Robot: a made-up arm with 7 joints.
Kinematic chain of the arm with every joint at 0, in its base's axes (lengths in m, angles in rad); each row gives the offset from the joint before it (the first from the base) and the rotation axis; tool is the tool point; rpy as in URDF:
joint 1: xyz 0 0 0.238 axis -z
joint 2: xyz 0 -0.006 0.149 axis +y
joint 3: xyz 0 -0.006 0.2 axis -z
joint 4: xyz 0 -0.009 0.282 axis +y
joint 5: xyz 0 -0.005 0.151 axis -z
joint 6: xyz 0 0 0.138 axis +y
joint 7: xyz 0 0 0.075 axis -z
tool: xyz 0 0 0 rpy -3.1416 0 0
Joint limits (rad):
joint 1: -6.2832..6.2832
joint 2: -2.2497..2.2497
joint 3: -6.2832..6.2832
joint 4: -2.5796..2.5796
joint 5: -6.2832..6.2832
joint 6: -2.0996..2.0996
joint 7: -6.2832..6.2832
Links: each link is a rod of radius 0.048 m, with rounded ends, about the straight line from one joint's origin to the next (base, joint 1, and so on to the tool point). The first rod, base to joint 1, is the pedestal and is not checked.
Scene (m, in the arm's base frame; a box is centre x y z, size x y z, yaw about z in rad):
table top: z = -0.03
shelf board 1: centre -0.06 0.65 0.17 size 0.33 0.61 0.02 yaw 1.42
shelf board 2: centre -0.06 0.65 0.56 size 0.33 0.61 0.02 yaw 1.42
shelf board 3: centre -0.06 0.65 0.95 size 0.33 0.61 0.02 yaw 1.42
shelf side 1: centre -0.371 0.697 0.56 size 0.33 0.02 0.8 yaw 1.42
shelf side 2: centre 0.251 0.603 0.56 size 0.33 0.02 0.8 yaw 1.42
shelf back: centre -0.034 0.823 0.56 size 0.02 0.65 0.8 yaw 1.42
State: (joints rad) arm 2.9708 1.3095 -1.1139 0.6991 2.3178 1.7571 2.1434
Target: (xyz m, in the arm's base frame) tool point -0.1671 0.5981 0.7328
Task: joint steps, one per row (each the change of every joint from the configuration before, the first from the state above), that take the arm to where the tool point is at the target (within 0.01 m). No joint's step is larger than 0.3 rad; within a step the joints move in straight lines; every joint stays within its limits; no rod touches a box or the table.
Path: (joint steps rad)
1: 0.2627 -0.1435 0.0407 0.1600 -0.0473 0.0571 0.0000
2: 0.2627 -0.1435 0.0406 0.1599 -0.0474 0.0571 0.0000
3: 0.2627 -0.1434 0.0407 0.1600 -0.0473 0.0571 0.0000
4: 0.2627 -0.1435 0.0406 0.1600 -0.0474 0.0570 0.0000
5: 0.2627 -0.1435 0.0407 0.1600 -0.0473 0.0571 0.0000
6: 0.2627 -0.1435 0.0406 0.1599 -0.0474 0.0571 0.0000
7: -0.0095 0.1024 0.0171 -0.2306 0.0497 0.0000 0.0000
8: -0.0096 0.1023 0.0170 -0.2307 0.0497 0.0000 0.0000
9: -0.0095 0.1023 0.0171 -0.2307 0.0496 0.0000 0.0000
10: -0.0096 0.1024 0.0170 -0.2307 0.0497 0.0000 0.0000

